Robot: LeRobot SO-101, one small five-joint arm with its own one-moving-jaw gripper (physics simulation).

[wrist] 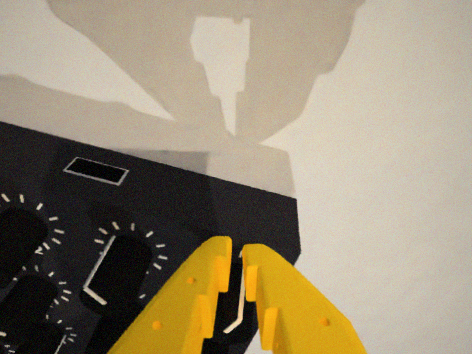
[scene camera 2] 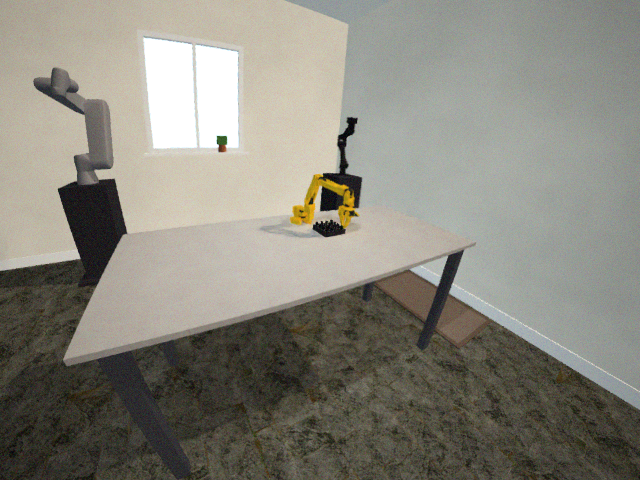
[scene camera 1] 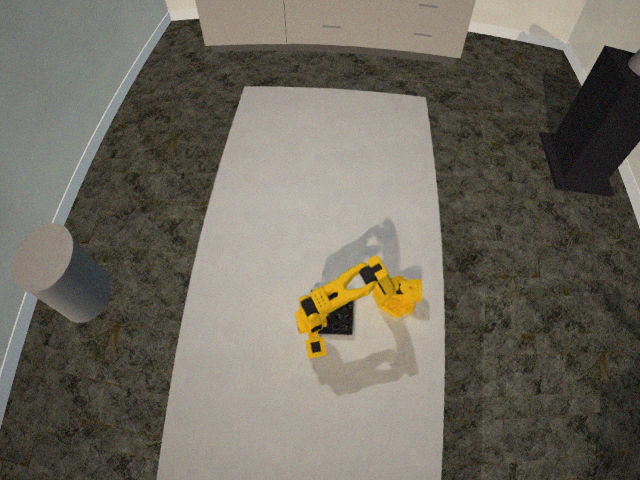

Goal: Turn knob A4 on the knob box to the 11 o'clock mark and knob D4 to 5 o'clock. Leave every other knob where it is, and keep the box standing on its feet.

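Frame: origin at the arm's base, x right, y ahead, z up, level; metres.
Seen in the pictures: hand, tool point: [wrist: 230, 257] [scene camera 2: 343, 227]; arm's base, link origin: [scene camera 2: 302, 223] [scene camera 1: 390, 297].
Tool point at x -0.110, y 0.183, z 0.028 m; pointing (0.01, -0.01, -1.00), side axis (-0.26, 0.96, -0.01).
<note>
Pixels of each thing's top centre, then the offset from my tool point to it. "spot": a spot on its surface instead. Level surfaces: height alone.
- black knob box, top centre: [scene camera 1: 331, 309] [scene camera 2: 329, 223] dx +0.053, dy -0.036, dz +0.011 m
- box's corner knob, top centre: [wrist: 225, 331] dx +0.012, dy +0.003, dz +0.010 m
- neighbouring knob, top centre: [wrist: 105, 302] dx +0.012, dy -0.023, dz +0.010 m
- small outlined rectangle, surface spot: [wrist: 96, 171] spot: dx -0.001, dy -0.037, dz -0.014 m
- pale table, surface height: dz -0.027 m
The black knob box [scene camera 1: 345, 331] [scene camera 2: 331, 234] [wrist: 255, 207] stands on the table, with the arm over part of it in scene camera 1. My gripper [scene camera 2: 344, 226] [wrist: 237, 246] is shut, its tips nearly meeting above the box's corner knob [wrist: 231, 300]. That knob shows in the narrow gap below the tips, with a white pointer line along its right side, and the jaws hide most of it and its marks. The neighbouring knob [wrist: 124, 262] has a white line on its left side. More knobs [wrist: 17, 235] lie at the left edge. Knob labels cannot be read.
The box has a small outlined rectangle [wrist: 96, 171] near its edge. The pale table [scene camera 1: 320, 170] [scene camera 2: 232, 268] carries the box and the yellow arm [scene camera 1: 343, 289] [scene camera 2: 330, 183]. Shadows of the arm fall on the table. A grey arm [scene camera 2: 98, 134] and a black arm [scene camera 2: 342, 149] stand on pedestals behind.
</note>
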